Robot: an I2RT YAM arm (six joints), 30 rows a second.
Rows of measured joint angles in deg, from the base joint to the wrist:
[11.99, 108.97, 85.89, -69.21, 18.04, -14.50]
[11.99, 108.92, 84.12, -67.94, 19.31, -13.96]
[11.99, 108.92, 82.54, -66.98, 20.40, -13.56]
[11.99, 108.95, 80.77, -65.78, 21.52, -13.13]
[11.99, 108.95, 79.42, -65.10, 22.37, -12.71]
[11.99, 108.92, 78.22, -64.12, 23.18, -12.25]
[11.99, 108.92, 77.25, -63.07, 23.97, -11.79]
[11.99, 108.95, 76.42, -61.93, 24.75, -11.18]
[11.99, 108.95, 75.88, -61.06, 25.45, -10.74]
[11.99, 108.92, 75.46, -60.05, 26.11, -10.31]
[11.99, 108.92, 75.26, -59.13, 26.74, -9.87]
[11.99, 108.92, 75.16, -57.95, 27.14, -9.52]
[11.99, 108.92, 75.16, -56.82, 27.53, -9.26]
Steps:
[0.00, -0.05, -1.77, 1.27, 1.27, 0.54]
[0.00, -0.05, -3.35, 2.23, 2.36, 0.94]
[0.00, -0.02, -5.12, 3.43, 3.48, 1.37]
[0.00, -0.02, -6.47, 4.11, 4.33, 1.79]
[0.00, -0.05, -7.67, 5.09, 5.14, 2.25]
[0.00, -0.05, -8.64, 6.14, 5.93, 2.71]
[0.00, -0.02, -9.47, 7.28, 6.71, 3.32]
[0.00, -0.02, -10.01, 8.15, 7.41, 3.76]
[0.00, -0.05, -10.43, 9.16, 8.07, 4.19]
[0.00, -0.05, -10.63, 10.08, 8.70, 4.63]
[0.00, -0.05, -10.73, 11.26, 9.10, 4.98]
[0.00, -0.05, -10.73, 12.39, 9.49, 5.24]

